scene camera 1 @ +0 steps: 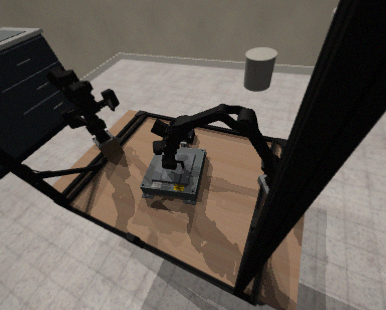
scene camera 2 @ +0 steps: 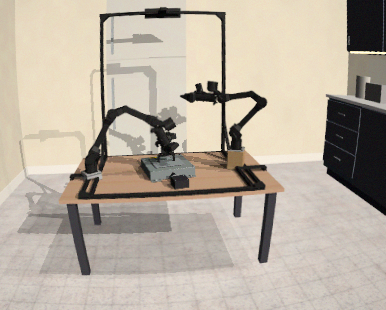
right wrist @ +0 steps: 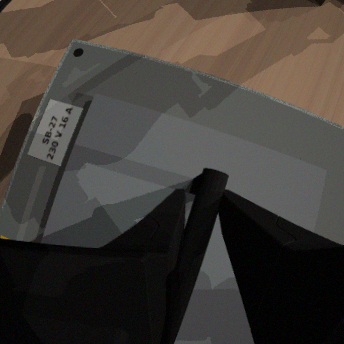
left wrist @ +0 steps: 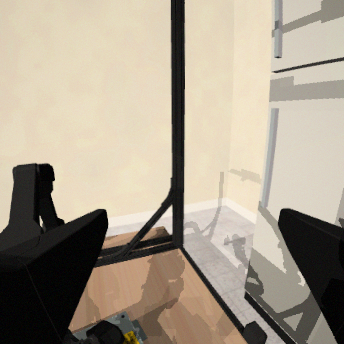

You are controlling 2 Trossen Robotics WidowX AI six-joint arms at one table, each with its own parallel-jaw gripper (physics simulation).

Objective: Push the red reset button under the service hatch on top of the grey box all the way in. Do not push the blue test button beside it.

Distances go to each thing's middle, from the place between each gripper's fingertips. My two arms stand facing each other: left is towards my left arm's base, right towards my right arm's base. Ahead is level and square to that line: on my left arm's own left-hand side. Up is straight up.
The service hatch (scene camera 1: 181, 174) is 370 mm below my left hand, 130 mm to the right of it and 120 mm ahead of it. From my left hand the other things lie so: grey box (scene camera 1: 189, 192) (420 mm below, 180 mm ahead, 130 mm to the right).
I see my right gripper 40 mm to the left of the service hatch, 10 mm short of it and 10 mm above it. Also, from my right hand: grey box (60 mm below, 60 mm ahead, 40 mm to the right).
